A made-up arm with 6 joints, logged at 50 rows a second.
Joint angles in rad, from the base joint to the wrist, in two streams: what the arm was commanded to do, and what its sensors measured. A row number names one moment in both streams.
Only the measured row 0 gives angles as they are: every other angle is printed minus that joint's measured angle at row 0.
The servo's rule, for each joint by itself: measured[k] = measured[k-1] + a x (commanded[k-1-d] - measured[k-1]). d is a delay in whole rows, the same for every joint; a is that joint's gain. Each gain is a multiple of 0.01, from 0.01 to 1. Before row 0 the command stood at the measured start. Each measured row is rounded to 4 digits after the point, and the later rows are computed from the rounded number. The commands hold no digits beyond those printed.
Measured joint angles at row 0:
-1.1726 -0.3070 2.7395 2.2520 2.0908 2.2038
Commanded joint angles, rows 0 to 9:
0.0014 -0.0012 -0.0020 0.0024 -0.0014 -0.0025
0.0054 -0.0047 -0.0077 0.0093 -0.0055 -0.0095
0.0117 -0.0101 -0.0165 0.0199 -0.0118 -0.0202
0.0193 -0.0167 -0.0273 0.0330 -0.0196 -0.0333
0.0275 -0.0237 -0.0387 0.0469 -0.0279 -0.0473
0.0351 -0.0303 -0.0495 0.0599 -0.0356 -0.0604
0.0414 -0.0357 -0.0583 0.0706 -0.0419 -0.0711
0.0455 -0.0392 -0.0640 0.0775 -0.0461 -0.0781
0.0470 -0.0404 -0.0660 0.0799 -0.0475 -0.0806
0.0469 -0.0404 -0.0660 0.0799 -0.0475 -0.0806
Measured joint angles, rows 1 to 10:
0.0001 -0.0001 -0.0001 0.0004 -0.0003 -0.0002
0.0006 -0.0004 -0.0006 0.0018 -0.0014 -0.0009
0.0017 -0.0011 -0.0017 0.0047 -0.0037 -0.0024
0.0035 -0.0022 -0.0035 0.0092 -0.0072 -0.0049
0.0059 -0.0037 -0.0060 0.0152 -0.0118 -0.0083
0.0088 -0.0056 -0.0090 0.0224 -0.0170 -0.0125
0.0121 -0.0077 -0.0125 0.0301 -0.0225 -0.0172
0.0154 -0.0099 -0.0161 0.0377 -0.0277 -0.0221
0.0186 -0.0120 -0.0196 0.0445 -0.0321 -0.0268
0.0214 -0.0140 -0.0228 0.0502 -0.0355 -0.0311
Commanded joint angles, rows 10 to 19:
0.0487 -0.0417 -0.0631 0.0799 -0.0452 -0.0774
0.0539 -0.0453 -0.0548 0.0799 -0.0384 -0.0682
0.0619 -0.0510 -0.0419 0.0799 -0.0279 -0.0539
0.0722 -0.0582 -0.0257 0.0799 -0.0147 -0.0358
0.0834 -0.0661 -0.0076 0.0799 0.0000 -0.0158
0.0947 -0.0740 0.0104 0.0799 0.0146 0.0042
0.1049 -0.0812 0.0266 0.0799 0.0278 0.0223
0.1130 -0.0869 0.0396 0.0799 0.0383 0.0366
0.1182 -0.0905 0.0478 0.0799 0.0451 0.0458
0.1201 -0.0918 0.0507 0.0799 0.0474 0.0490
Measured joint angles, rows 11 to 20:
0.0241 -0.0159 -0.0256 0.0550 -0.0376 -0.0348
0.0271 -0.0180 -0.0276 0.0590 -0.0378 -0.0375
0.0306 -0.0203 -0.0286 0.0623 -0.0356 -0.0388
0.0348 -0.0230 -0.0284 0.0651 -0.0310 -0.0386
0.0397 -0.0260 -0.0269 0.0675 -0.0242 -0.0368
0.0452 -0.0294 -0.0243 0.0695 -0.0157 -0.0335
0.0512 -0.0330 -0.0207 0.0712 -0.0061 -0.0290
0.0574 -0.0368 -0.0165 0.0726 0.0037 -0.0238
0.0635 -0.0406 -0.0120 0.0738 0.0128 -0.0182
0.0692 -0.0442 -0.0076 0.0748 0.0204 -0.0128

